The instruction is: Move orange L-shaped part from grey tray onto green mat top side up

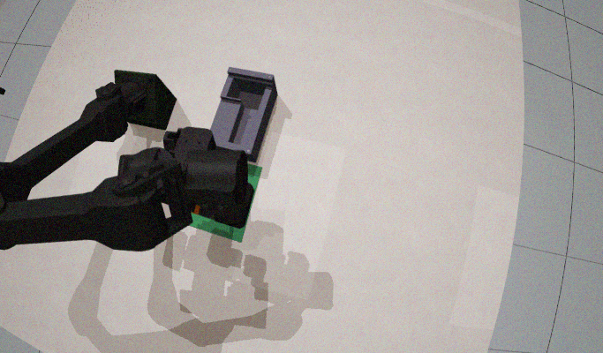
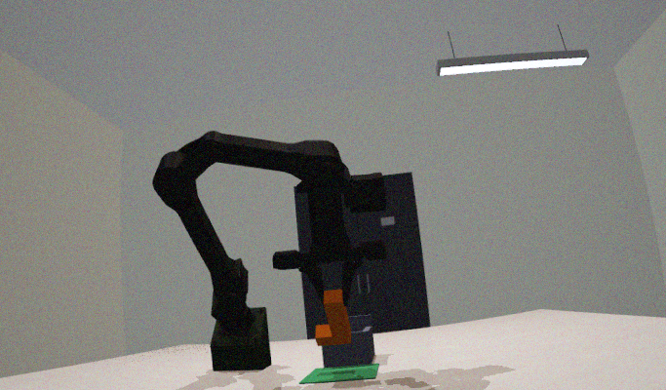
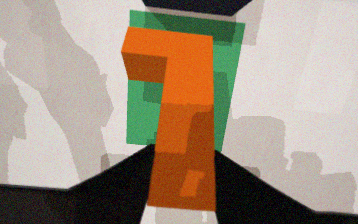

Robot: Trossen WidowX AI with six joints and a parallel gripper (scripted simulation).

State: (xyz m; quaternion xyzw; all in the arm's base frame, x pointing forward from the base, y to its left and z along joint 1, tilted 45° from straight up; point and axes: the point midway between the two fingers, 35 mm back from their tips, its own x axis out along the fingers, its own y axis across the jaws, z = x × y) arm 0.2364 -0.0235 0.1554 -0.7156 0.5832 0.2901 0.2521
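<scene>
My gripper tip is now 20 mm to the right of the green mat and 130 mm above it. Also, from my gripper tip: orange L-shaped part 20 mm behind, 30 mm to the left, 30 mm below.
</scene>
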